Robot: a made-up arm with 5 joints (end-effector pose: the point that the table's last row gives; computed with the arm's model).
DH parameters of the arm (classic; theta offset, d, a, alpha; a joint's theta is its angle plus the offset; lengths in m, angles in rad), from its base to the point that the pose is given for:
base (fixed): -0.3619 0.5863 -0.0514 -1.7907
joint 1: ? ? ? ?
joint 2: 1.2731 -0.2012 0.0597 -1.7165
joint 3: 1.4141 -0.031 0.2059 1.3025
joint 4: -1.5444 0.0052 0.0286 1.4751
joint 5: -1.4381 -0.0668 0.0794 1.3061
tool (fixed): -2.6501 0.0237 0 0
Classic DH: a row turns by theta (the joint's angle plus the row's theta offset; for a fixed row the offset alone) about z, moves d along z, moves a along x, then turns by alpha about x.
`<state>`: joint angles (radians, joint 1 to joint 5).
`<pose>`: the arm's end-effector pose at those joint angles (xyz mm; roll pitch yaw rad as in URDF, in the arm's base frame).
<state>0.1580 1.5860 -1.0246 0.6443 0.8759</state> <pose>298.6 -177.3 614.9 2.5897 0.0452 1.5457</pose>
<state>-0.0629 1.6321 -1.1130 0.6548 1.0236</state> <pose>256.5 -139.2 717.5 2.2048 0.2307 1.4342</pose>
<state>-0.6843 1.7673 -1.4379 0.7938 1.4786</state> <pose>16.8 -2.5 813.9 0.8682 0.1645 0.8509</pose>
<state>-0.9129 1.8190 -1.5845 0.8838 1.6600</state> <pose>-60.1 34.3 760.3 0.4012 -0.1106 0.7722</pose>
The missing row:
joint 1: 1.322 -0.0186 0.2985 -1.9406
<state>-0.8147 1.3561 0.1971 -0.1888 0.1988</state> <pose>492.4 -93.6 774.5 2.7921 -0.9383 1.8258</pose>
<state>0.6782 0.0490 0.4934 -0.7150 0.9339</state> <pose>50.1 38.8 23.1 -0.9386 0.1909 0.0295</pose>
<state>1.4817 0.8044 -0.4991 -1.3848 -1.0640</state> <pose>-239.6 -132.2 81.7 -1.3507 -0.8425 -2.5501</pose>
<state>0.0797 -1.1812 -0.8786 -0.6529 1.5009</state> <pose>248.2 7.3 50.1 -0.7305 0.3955 -0.4737</pose>
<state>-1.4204 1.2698 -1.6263 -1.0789 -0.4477</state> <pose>-32.5 -111.4 894.1 2.1723 0.8425 -1.5692</pose>
